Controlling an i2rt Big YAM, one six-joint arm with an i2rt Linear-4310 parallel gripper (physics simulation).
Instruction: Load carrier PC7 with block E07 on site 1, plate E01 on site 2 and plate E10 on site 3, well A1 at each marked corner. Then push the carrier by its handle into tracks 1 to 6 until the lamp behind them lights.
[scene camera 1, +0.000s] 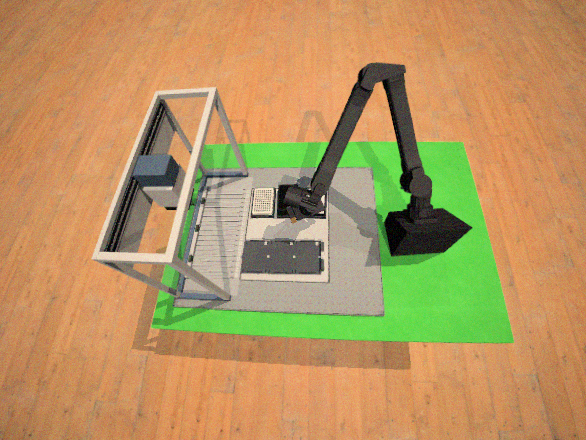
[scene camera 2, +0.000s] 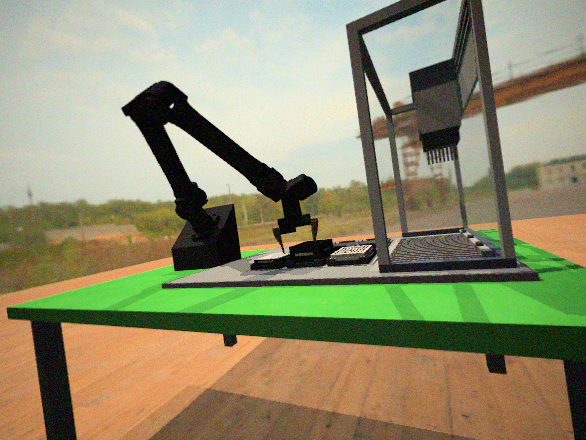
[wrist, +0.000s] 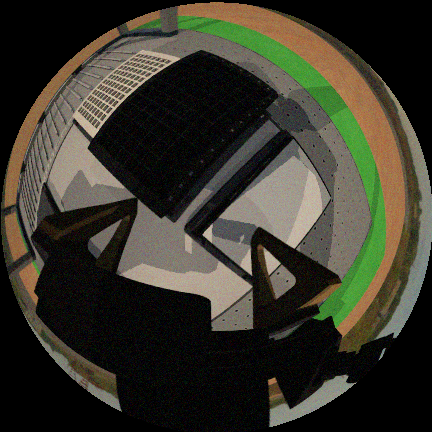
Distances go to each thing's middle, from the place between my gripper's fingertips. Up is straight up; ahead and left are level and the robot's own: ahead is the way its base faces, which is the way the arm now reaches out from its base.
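There is the white-topped plate (wrist: 284, 194), and counted from my hand it is 50 mm to the right, 60 mm behind and 10 mm below. The dark carrier (scene camera 1: 280, 256), counted from my hand as well, is 190 mm to the left, 90 mm ahead and 10 mm below.
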